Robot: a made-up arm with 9 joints. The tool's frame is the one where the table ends. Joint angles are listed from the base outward.
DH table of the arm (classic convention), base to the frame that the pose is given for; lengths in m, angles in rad. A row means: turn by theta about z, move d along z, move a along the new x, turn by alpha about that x. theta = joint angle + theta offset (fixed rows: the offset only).
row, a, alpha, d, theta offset
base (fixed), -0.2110, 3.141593, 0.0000, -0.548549
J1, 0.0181, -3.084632, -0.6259, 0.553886
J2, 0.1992, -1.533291, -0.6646, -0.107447
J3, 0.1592, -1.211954, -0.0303, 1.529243
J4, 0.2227, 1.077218, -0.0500, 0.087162
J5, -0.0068, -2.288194, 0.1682, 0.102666
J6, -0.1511, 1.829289, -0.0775, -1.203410
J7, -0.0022, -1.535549, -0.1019, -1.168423
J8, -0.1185, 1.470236, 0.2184, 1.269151
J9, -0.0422, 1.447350, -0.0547, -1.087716
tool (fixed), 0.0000, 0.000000, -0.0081, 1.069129
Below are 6 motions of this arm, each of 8 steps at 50 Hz.
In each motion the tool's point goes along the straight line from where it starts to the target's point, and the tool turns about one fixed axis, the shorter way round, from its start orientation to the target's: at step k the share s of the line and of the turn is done. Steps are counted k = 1, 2, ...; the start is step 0. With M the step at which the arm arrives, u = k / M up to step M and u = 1 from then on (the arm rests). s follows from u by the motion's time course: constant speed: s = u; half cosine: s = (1 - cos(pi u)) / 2; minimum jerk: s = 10 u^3 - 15 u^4 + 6 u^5.
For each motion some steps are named. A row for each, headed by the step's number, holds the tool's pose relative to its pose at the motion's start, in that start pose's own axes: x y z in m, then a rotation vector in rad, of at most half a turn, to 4 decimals.
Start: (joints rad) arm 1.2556 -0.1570 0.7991 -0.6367 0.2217 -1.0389 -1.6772 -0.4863 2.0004
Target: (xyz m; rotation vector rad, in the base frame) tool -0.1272 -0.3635 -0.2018 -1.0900 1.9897 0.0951
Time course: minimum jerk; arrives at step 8
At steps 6, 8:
6: -0.0093 0.0209 -0.0409 0.1012 -0.0161 -0.0265
8: -0.0104 0.0234 -0.0456 0.1129 -0.0180 -0.0296

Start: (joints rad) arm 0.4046 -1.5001 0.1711 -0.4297 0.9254 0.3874 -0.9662 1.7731 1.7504
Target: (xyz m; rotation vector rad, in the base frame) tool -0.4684 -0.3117 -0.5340 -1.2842 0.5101 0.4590
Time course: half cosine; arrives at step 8
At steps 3, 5, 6, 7, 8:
3: -0.0136 -0.0021 0.0022 0.0144 0.0362 0.0129
5: -0.0305 -0.0046 0.0050 0.0323 0.0810 0.0289
6: -0.0376 -0.0057 0.0062 0.0399 0.1000 0.0356
7: -0.0424 -0.0064 0.0070 0.0449 0.1127 0.0402
8: -0.0441 -0.0067 0.0072 0.0467 0.1172 0.0418

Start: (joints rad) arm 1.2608 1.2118 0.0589 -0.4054 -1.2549 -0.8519 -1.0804 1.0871 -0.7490
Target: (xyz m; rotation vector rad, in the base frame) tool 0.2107 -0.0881 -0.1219 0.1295 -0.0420 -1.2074
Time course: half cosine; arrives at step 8
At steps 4, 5, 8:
4: -0.0037 -0.0096 0.0009 0.0163 0.0264 0.0258
5: -0.0051 -0.0133 0.0012 0.0226 0.0366 0.0357
8: -0.0074 -0.0192 0.0017 0.0326 0.0529 0.0516

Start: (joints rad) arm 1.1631 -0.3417 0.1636 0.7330 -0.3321 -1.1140 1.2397 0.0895 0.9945
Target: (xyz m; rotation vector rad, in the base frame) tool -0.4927 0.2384 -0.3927 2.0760 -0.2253 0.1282
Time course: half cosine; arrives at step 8
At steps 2, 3, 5, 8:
2: 0.0023 0.0013 -0.0011 -0.0170 -0.0142 -0.0248
3: 0.0049 0.0027 -0.0022 -0.0358 -0.0299 -0.0522
5: 0.0109 0.0060 -0.0050 -0.0801 -0.0669 -0.1169
8: 0.0158 0.0086 -0.0073 -0.1159 -0.0968 -0.1690

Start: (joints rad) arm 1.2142 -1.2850 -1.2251 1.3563 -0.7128 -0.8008 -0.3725 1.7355 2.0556
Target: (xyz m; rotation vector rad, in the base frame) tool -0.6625 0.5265 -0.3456 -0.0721 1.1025 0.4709
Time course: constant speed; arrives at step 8
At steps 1, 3, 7, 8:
1: 0.0034 -0.0048 -0.0034 -0.0154 -0.0080 -0.0172
3: 0.0102 -0.0145 -0.0102 -0.0461 -0.0241 -0.0515
7: 0.0238 -0.0338 -0.0237 -0.1075 -0.0562 -0.1202
8: 0.0272 -0.0387 -0.0271 -0.1229 -0.0643 -0.1374

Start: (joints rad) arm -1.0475 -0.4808 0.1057 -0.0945 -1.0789 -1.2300 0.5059 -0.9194 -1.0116
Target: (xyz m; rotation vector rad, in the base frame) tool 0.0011 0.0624 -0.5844 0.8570 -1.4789 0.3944
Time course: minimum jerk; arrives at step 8
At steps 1, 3, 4, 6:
1: 0.0001 0.0001 -0.0001 -0.0010 -0.0004 0.0006
3: 0.0015 0.0024 -0.0024 -0.0171 -0.0073 0.0097
4: 0.0027 0.0044 -0.0044 -0.0310 -0.0132 0.0177
6: 0.0049 0.0079 -0.0079 -0.0556 -0.0237 0.0317

